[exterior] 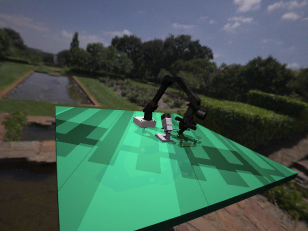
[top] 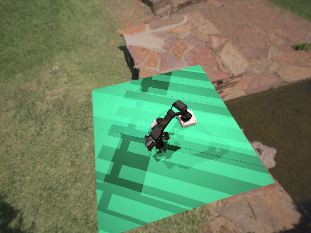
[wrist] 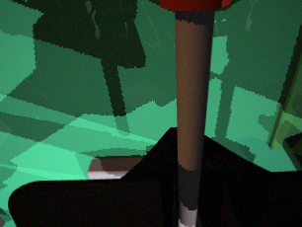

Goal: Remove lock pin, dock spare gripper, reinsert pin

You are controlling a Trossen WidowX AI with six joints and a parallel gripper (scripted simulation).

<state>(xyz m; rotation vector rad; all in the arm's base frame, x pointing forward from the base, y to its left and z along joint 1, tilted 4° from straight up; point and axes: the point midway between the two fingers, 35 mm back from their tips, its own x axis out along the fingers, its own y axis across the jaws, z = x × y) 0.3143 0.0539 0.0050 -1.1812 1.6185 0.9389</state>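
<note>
Now: gripper tip 10 cm to the left of the grey mount, 3 cm past it and 1 cm below it. From my gripper tip the other things lie so: spare gripper: 10 cm to the right, 7 cm above, 6 cm behind; then green cradle: 9 cm ahead, 2 cm below, 1 cm to the right.
</note>
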